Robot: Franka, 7 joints.
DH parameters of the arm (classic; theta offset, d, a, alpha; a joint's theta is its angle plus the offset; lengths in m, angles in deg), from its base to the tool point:
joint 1: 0 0.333 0 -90
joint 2: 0 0 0 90
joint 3: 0 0.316 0.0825 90
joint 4: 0 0 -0.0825 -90
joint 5: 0 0.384 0 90
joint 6: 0 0 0.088 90
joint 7: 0 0.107 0 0
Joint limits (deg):
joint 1: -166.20..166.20
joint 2: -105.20..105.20
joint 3: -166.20..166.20
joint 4: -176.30..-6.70
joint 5: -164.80..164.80
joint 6: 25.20..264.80
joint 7: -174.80..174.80
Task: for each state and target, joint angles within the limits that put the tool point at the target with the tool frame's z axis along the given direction. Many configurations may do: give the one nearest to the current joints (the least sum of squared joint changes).
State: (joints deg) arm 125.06 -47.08 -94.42 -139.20 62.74 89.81 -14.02
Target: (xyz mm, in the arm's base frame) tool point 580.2 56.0 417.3 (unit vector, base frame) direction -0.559 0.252 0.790
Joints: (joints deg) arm 124.10 -77.63 -101.14 -96.69 63.85 63.69 -14.02
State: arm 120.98 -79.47 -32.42 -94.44 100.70 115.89 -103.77
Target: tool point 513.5 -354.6 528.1 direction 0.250 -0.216 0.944
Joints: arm 85.05 -105.20 -66.31 -107.06 99.35 128.42 -103.77
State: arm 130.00 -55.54 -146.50 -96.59 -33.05 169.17 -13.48
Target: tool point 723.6 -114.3 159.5 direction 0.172 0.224 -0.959
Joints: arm 141.61 -60.55 -142.07 -81.57 -26.05 138.78 -13.48
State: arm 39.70 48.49 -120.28 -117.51 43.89 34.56 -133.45
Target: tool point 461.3 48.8 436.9 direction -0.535 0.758 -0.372
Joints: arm 71.65 50.21 -101.01 -113.90 69.94 31.04 -133.45
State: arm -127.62 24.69 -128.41 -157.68 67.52 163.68 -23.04
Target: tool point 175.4 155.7 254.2 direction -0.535 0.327 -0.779
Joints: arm -159.18 33.72 -165.65 -176.16 46.48 113.17 -23.04
